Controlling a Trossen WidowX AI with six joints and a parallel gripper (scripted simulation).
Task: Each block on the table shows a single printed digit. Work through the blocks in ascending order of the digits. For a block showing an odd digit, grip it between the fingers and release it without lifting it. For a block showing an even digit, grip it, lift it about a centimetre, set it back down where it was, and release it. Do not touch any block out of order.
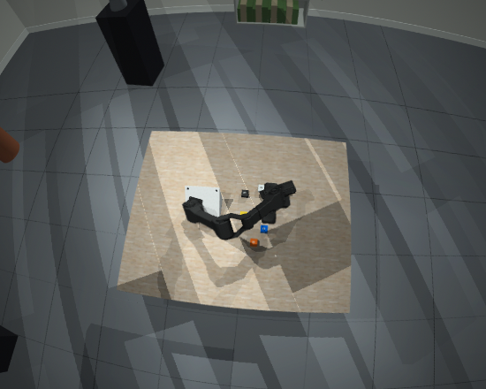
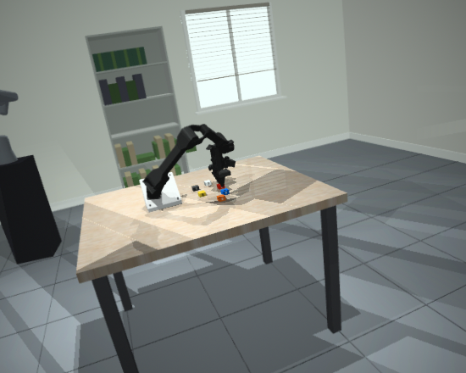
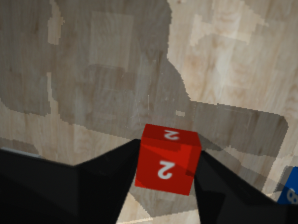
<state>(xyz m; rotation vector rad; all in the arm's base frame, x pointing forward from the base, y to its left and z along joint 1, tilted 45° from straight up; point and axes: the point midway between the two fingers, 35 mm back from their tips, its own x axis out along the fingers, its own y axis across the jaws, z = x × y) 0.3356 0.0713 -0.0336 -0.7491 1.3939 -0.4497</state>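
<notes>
Right now the white block is 10 cm to the left of my gripper tip and 6 cm behind it. The rest, counted from my gripper tip: yellow block: 11 cm behind, 6 cm to the right; red block: right at my gripper tip; blue block: 10 cm to the right.
</notes>
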